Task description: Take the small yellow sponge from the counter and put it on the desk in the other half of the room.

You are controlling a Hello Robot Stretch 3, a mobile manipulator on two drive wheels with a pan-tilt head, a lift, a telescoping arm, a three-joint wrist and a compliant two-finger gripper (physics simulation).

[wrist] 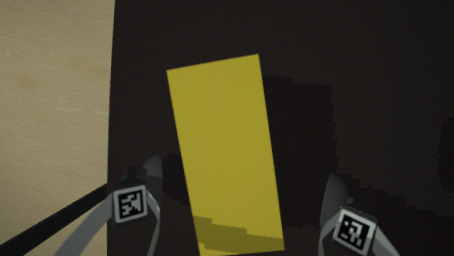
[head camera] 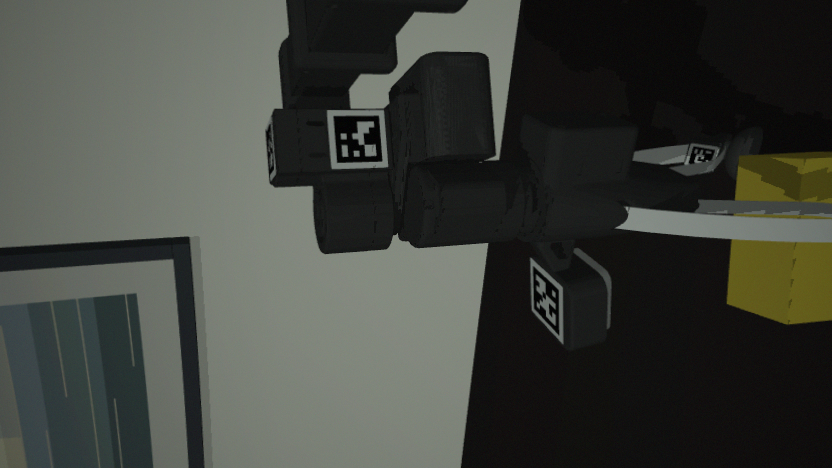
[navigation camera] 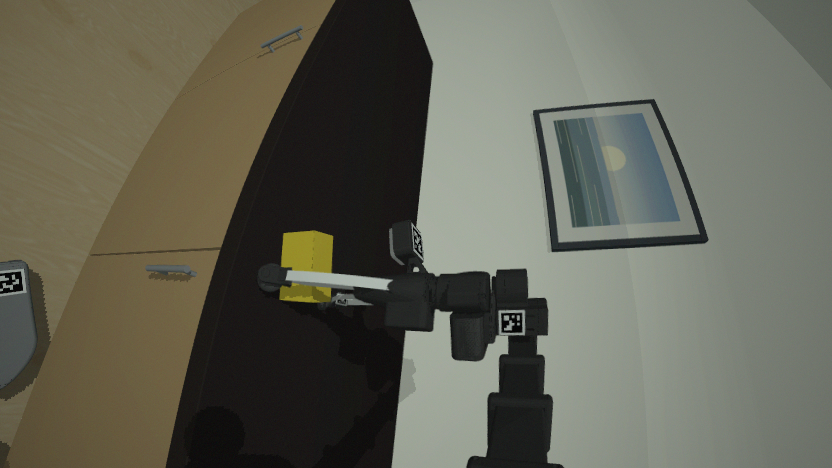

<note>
In view: my gripper (navigation camera: 290,288), a yellow sponge (head camera: 778,280) and a counter cabinet (navigation camera: 167,344).
The yellow sponge is seen too in the wrist view (wrist: 219,107) and in the navigation camera view (navigation camera: 311,251). My gripper is seen too in the wrist view (wrist: 241,182). The counter cabinet also shows in the wrist view (wrist: 357,95) and in the head camera view (head camera: 681,371).
</note>
